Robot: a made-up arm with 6 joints. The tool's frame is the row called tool.
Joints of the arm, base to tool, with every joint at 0 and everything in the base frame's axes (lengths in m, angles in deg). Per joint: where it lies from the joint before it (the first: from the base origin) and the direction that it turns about. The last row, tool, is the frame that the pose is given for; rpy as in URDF.
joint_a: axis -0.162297 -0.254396 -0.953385 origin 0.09 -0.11 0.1
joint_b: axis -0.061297 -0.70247 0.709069 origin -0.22 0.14 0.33
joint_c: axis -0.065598 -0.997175 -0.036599 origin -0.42 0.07 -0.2
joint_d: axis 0 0 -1 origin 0 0.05 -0.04
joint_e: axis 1 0 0 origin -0.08 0.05 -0.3
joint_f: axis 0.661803 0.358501 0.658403 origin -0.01 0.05 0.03
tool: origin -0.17 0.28 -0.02 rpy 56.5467 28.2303 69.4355
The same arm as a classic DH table. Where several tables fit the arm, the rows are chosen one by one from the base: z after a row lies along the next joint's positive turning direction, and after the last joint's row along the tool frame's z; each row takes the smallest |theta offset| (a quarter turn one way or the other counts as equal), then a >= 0, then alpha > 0; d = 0 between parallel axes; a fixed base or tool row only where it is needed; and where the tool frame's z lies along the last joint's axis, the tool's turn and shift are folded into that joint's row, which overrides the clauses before.
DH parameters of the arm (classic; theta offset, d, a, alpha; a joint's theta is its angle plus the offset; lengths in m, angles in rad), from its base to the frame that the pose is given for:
base (fixed): -0.5679 0.2401 0.1350 2.8351
joint_a: -0.3828 -0.1703 -0.2792 -2.0799
joint_b: 0.1896 -0.2678 -0.4277 0.8250
joint_c: -0.0205 0.0931 -0.0033 1.5342
joint_d: 1.5051 0.3418 -0.0500 1.5708
joint_e: -0.4986 -0.1344 -0.0296 0.8476
joint_f: -0.6176 0.6241 -0.0899 -0.4953
tool (fixed): -2.7324 -0.6619 0.0000 0.0000

